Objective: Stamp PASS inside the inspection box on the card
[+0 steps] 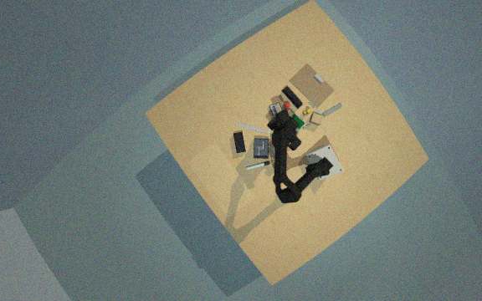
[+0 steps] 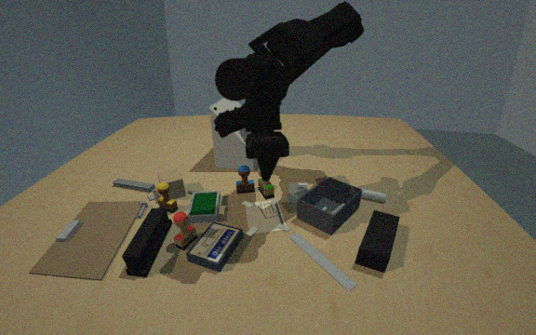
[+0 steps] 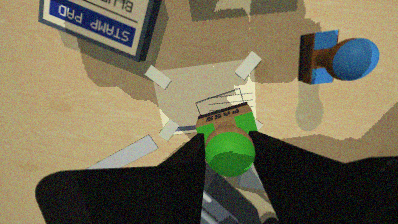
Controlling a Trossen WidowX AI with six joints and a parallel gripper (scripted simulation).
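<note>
Right now my gripper tip is 14 cm short of the grey ruler strip, 9 cm to the right of it and 8 cm above it. Round my gripper tip: green-knobbed stamp: 2 cm below; then white card: 8 cm below, 2 cm ahead; then blue-knobbed stamp: 8 cm behind, 6 cm below, 5 cm to the right.
</note>
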